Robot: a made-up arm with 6 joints.
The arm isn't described. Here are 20 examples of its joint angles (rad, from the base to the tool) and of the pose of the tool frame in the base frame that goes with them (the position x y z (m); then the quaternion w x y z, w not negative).
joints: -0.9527 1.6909 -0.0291 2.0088 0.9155 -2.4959
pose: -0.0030 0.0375 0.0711 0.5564 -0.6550 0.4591 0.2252
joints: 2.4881 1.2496 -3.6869 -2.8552 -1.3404 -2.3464
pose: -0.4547 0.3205 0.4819 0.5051 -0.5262 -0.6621 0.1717
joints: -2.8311 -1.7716 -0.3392 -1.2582 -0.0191 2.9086
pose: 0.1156 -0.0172 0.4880 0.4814 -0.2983 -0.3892 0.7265
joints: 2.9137 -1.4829 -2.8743 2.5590 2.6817 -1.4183
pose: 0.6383 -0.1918 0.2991 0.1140 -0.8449 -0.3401 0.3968
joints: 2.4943 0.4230 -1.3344 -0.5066 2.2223 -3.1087
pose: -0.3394 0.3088 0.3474 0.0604 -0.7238 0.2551 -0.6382
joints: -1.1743 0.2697 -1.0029 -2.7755 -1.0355 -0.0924
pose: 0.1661 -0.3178 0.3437 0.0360 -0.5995 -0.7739 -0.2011
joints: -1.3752 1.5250 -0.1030 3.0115 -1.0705 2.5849
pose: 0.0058 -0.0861 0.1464 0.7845 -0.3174 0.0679 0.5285
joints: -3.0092 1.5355 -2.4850 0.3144 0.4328 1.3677
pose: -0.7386 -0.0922 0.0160 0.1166 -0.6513 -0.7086 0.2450
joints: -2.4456 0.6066 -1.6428 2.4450 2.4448 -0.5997
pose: -0.4160 -0.4178 0.4635 0.2653 -0.2835 0.1116 -0.9147
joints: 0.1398 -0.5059 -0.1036 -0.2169 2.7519 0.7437
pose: 0.0303 -0.0120 0.3709 0.4703 0.4512 -0.1530 -0.7429
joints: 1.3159 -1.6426 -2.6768 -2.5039 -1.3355 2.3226
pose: -0.2039 -0.5981 0.3691 0.3267 0.2251 -0.2093 -0.8938
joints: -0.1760 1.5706 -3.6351 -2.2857 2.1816 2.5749
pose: 0.5676 -0.1667 0.4159 0.3037 -0.3878 -0.4991 0.7130
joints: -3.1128 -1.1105 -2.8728 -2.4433 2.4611 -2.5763
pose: 0.6048 0.0713 0.5490 0.1414 -0.0094 -0.9688 -0.2035
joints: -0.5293 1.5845 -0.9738 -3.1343 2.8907 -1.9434
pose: 0.2931 -0.1720 -0.1339 0.2949 -0.2718 0.3171 -0.8595
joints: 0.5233 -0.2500 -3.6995 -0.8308 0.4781 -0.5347
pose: -0.3195 -0.1707 0.8199 0.3281 -0.0075 -0.2847 0.9007
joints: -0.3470 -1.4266 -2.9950 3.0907 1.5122 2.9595
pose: -0.7004 0.2568 0.3277 0.0698 -0.9809 0.0840 0.1611
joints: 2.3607 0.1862 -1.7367 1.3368 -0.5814 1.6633
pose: -0.2806 0.3896 0.6640 0.4979 -0.5441 0.3857 0.5544
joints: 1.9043 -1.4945 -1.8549 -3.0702 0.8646 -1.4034
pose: 0.1754 -0.5026 0.6911 0.8239 0.5078 0.0538 0.2456
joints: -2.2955 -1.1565 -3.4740 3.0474 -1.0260 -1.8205
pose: 0.3967 0.4602 0.4829 0.4680 0.0104 0.2332 0.8523
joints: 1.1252 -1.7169 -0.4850 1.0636 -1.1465 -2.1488
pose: -0.0265 -0.2247 0.5007 0.1972 0.4430 -0.0598 0.8725
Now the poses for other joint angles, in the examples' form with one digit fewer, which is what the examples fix.
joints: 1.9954 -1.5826 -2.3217 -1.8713 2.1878 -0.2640
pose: 0.346 -0.565 0.453 0.292 -0.890 -0.009 -0.349
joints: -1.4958 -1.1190 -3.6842 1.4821 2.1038 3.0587
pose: 0.038 0.621 0.364 0.360 -0.384 0.540 -0.657
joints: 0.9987 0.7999 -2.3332 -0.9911 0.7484 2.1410
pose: 0.390 0.595 0.489 0.336 -0.791 0.273 -0.433
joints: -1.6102 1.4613 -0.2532 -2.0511 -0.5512 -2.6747
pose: 0.068 -0.079 0.050 0.216 0.146 0.719 0.645
